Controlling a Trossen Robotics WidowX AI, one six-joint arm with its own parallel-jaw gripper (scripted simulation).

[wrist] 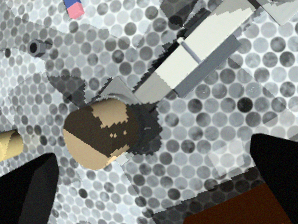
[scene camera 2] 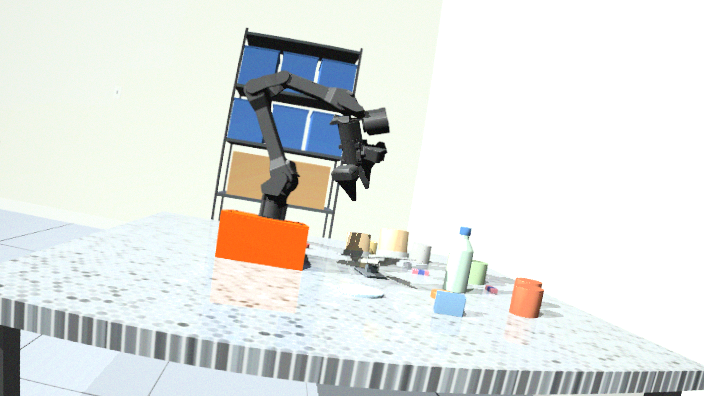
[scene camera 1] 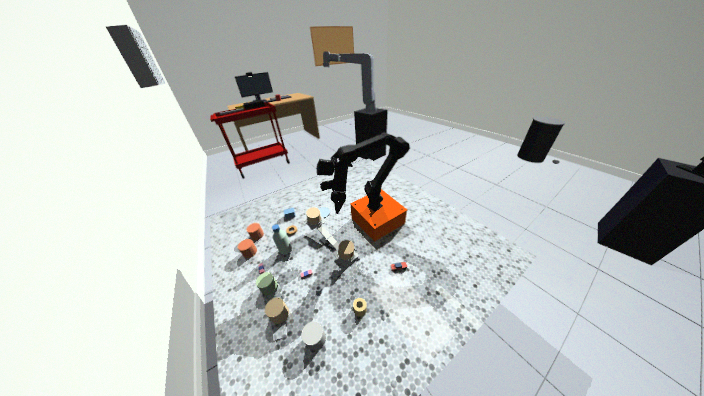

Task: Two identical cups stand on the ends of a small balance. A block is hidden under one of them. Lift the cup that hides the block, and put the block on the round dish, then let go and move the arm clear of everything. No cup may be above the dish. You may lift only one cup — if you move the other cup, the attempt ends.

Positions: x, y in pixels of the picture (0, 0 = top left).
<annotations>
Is the gripper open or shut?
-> Open.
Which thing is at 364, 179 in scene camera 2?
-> The gripper.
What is the gripper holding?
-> Nothing.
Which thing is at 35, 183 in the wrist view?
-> The gripper.
</annotations>
